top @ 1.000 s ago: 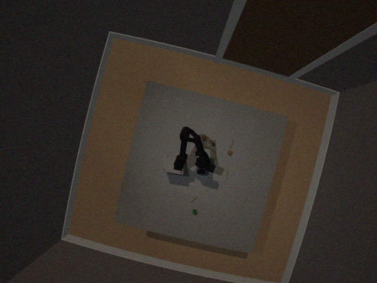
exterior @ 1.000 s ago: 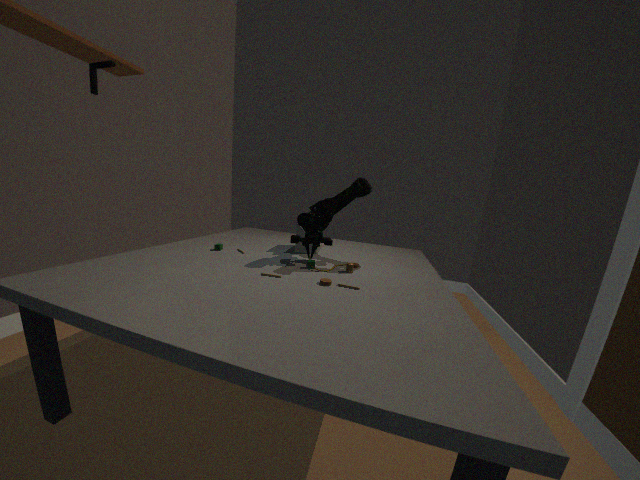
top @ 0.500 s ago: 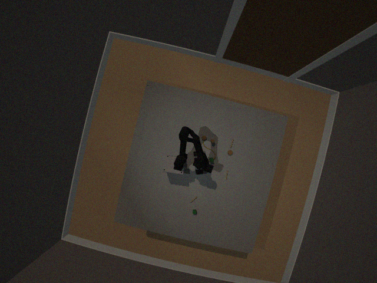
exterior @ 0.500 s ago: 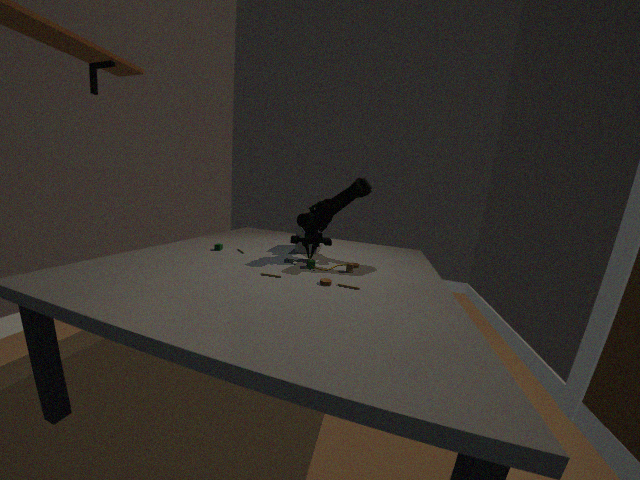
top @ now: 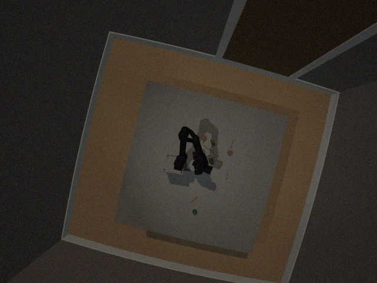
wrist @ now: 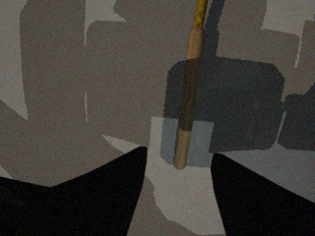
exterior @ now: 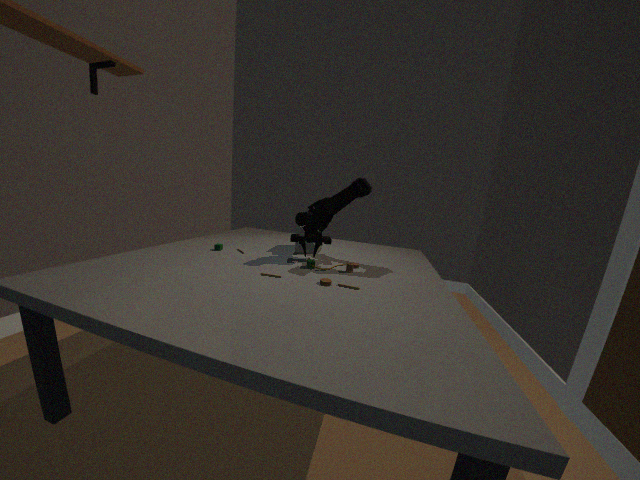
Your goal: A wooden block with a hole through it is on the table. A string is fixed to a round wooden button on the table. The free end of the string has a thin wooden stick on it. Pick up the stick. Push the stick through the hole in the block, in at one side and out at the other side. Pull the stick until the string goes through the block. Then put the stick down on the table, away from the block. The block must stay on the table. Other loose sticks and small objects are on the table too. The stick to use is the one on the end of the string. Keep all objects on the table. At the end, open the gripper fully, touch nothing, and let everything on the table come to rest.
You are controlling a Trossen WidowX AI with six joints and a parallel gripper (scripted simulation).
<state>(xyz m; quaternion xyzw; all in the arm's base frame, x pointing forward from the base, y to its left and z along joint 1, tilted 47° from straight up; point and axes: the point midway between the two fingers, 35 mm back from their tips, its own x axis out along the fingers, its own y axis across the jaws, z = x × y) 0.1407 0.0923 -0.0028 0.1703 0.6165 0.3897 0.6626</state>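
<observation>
Right now my gripper tip is 40 mm short of the thin wooden stick and 10 mm to the right of it. The rest, counted from my gripper tip: wooden disc 270 mm ahead, 140 mm to the left; then green cube 120 mm ahead, 40 mm to the left.
</observation>
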